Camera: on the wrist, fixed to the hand. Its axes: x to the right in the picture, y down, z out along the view.
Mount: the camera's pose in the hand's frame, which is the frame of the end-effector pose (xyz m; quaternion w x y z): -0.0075 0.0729 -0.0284 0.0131 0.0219 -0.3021 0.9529
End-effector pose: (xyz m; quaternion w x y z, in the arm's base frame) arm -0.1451 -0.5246 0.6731 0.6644 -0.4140 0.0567 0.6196
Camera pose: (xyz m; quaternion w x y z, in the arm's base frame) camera -0.1978 -0.5561 0.6240 0.5556 -0.2504 -0.2081 -0.7651
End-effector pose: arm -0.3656 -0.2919 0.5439 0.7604 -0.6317 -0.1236 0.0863
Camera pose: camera -0.3625 -0.3071 0.4669 0.0958 0.0833 -0.3725 -0.9193
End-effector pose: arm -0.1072 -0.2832 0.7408 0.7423 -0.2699 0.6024 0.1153
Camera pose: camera -0.1689 -0.2370 0.7252 0.0878 0.6216 0.0434 0.7772
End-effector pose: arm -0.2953 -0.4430 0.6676 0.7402 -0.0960 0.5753 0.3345
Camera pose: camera -0.3627 -0.4056 0.6831 0.1332 -0.6642 0.1173 -0.7262
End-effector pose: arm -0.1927 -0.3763 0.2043 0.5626 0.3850 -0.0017 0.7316
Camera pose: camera -0.2682 -0.3968 0.2115 0.6987 -0.2368 0.5208 -0.4294
